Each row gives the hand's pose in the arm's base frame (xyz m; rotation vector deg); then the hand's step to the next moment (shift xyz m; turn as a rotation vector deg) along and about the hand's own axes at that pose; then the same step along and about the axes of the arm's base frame.
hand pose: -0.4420 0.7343 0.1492 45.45 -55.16 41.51
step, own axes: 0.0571 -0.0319 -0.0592 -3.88 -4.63 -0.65
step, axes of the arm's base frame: 0.0734 0.0433 0.0229 2.54 -2.54 -4.90
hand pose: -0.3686 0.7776 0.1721 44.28 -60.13 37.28
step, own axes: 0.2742 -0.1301 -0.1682 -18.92 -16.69 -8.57
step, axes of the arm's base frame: 0.2865 0.0908 0.1735 10.52 -4.60 -24.04
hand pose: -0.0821 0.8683 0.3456 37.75 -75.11 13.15
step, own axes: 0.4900 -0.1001 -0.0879 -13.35 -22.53 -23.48
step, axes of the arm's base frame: 0.2532 -0.1301 0.4205 27.17 -1.95 -22.25
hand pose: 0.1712 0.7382 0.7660 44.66 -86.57 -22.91
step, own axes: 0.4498 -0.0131 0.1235 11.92 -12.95 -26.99
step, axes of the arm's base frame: -0.0904 -0.3402 0.3063 29.89 -11.64 3.08
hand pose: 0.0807 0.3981 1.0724 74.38 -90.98 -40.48
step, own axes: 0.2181 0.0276 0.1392 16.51 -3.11 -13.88
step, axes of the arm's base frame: -0.1388 -0.2174 0.0340 13.86 -14.91 7.78
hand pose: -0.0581 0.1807 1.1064 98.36 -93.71 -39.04
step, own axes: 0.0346 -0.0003 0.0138 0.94 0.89 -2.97
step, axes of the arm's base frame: -0.0074 -0.0359 -0.0066 1.75 -0.61 2.66
